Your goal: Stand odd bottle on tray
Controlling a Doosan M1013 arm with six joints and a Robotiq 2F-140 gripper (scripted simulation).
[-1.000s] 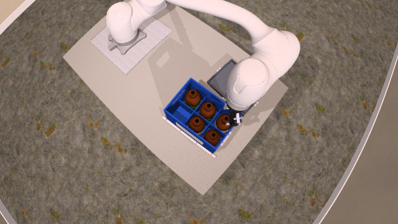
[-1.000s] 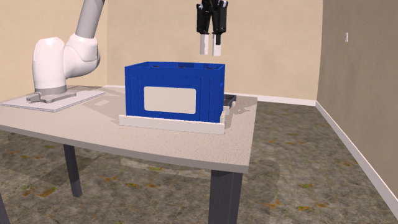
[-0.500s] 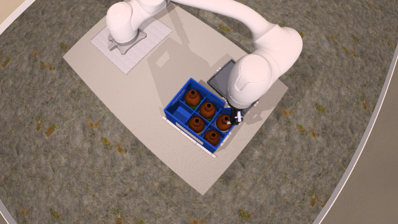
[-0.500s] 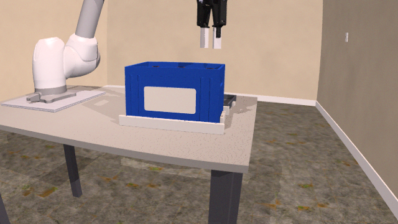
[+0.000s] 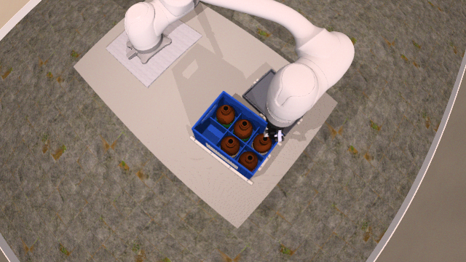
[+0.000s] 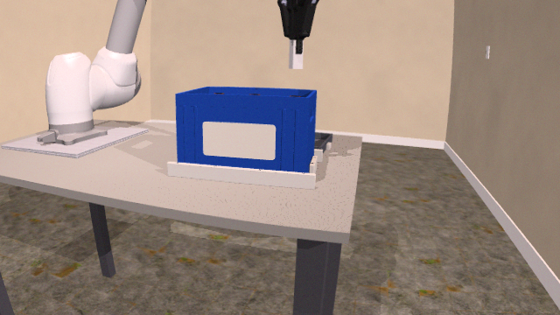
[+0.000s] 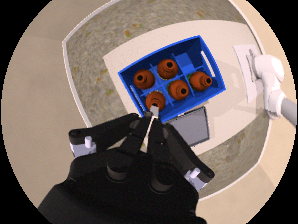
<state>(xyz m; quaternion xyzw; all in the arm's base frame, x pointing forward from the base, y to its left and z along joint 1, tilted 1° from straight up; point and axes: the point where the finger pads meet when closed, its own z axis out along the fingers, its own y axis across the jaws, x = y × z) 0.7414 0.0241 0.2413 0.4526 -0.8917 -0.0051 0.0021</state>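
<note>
Right now my hand is 170 mm above the crate, 80 mm past it and 60 mm to the left of it. The rest, counted from my hand: bottle: 170 mm below, 90 mm to the right, 10 mm ahead; dark grey tray: 250 mm below, 200 mm to the left, 90 mm behind.
</note>
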